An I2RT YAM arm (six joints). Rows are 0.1 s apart.
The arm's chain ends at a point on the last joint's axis. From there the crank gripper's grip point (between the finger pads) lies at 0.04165 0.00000 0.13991 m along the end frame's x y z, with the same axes.
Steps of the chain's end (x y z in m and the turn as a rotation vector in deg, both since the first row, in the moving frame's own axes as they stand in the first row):
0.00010 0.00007 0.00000 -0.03 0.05 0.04
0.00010 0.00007 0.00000 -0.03 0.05 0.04
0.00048 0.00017 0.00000 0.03 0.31 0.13
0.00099 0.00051 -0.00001 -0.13 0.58 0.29
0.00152 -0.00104 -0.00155 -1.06 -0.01 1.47
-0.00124 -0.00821 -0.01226 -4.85 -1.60 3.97
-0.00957 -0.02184 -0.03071 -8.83 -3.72 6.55
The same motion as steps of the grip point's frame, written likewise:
0.00022 0.00017 -0.00004 -0.03 0.05 0.04
0.00022 0.00017 -0.00004 -0.03 0.05 0.04
0.00124 0.00019 -0.00023 0.03 0.31 0.13
0.00240 0.00104 -0.00044 -0.13 0.58 0.29
0.00145 0.00262 -0.00158 -1.06 -0.01 1.47
-0.00566 0.00640 -0.01178 -4.85 -1.60 3.97
-0.02018 0.00399 -0.03034 -8.83 -3.72 6.55

